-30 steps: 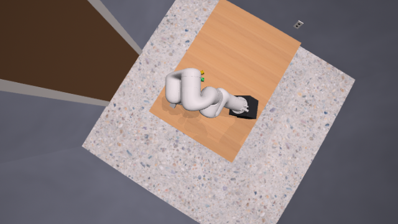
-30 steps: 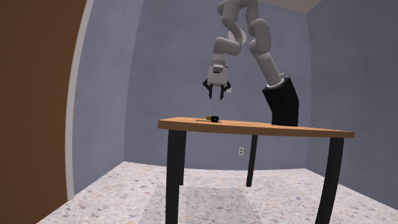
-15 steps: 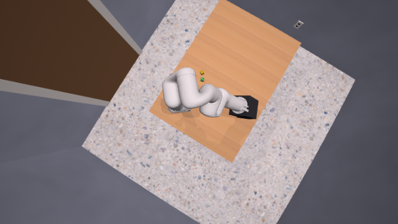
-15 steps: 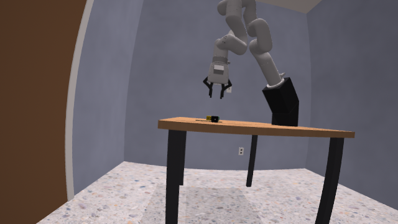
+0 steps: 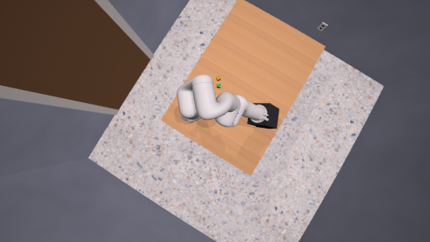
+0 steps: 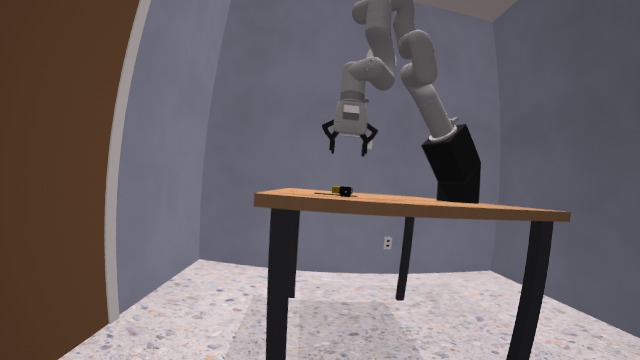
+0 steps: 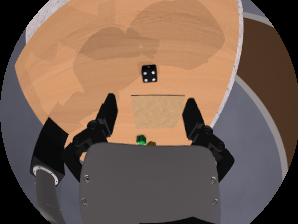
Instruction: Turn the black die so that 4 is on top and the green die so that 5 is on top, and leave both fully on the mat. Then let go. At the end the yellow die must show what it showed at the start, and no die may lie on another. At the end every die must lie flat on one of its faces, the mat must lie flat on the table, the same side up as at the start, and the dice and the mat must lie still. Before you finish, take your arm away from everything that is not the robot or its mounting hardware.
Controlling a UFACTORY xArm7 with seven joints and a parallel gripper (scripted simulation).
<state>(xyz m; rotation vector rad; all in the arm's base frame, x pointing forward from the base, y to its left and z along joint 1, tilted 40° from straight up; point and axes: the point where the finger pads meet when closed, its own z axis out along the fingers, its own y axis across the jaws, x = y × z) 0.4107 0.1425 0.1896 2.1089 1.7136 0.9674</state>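
Right now the black die is 12 cm below my hand and 1 cm to the right of it. Round my hand: yellow die: 33 cm to the right, 12 cm below, 1 cm behind; tan mat: 15 cm to the right, 13 cm below, 1 cm ahead; green die: 28 cm to the right, 12 cm below, 5 cm behind.
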